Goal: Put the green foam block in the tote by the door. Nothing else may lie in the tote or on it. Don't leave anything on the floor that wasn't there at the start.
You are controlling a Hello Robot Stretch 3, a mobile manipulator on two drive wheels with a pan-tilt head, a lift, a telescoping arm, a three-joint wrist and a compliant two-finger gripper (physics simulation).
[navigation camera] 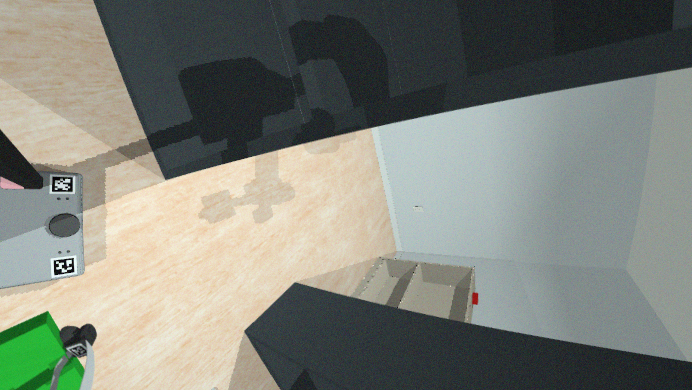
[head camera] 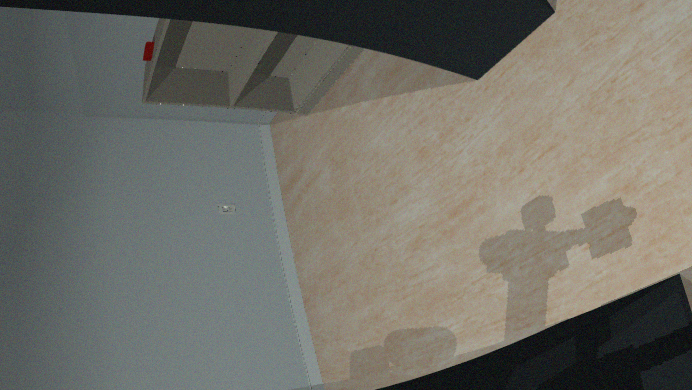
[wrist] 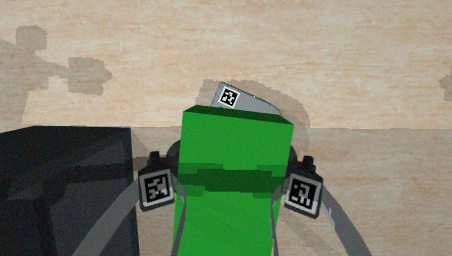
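Pixels of known places: gripper, fingertip midpoint: (navigation camera: 37, 357); robot's base at its link origin: (navigation camera: 64, 223).
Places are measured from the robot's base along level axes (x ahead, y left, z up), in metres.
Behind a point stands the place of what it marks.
The green foam block (navigation camera: 25, 355) @[z 0.866, x -0.026, y -0.096 m] (wrist: 232, 135) is held between the two fingers of my gripper (wrist: 230, 158) @[z 0.811, x -0.023, y -0.124 m], upright-looking and slightly turned in the wrist view. The gripper is shut on it, one finger pad at each side. In the navigation camera view the block is at the lower left corner, with one finger against its edge, and it is partly cut off by the frame. The block is above the floor, beside my base (navigation camera: 30, 262) @[z 0.160, x -0.075, y -0.105 m] (wrist: 250, 103). The tote and the door do not show in these views.
A large dark piece of furniture (head camera: 300, 25) @[z 0.770, x 1.096, y -0.540 m] (navigation camera: 450, 352) @[z 1.085, x 0.978, y -0.590 m] partly hides a beige shelf unit (head camera: 167, 60) @[z 0.930, x 2.513, y -0.912 m] (navigation camera: 407, 285) @[z 0.362, x 2.478, y -0.928 m] with a red item (head camera: 148, 51) @[z 1.085, x 2.242, y -0.856 m] (navigation camera: 475, 298) @[z 1.087, x 2.243, y -0.855 m] at its side. Another dark piece (head camera: 550, 362) @[z 0.798, x 0.335, y 0.190 m] (navigation camera: 505, 35) @[z 1.307, x 0.703, y 0.486 m] stands opposite. A dark box shape (wrist: 90, 205) is left of the gripper.
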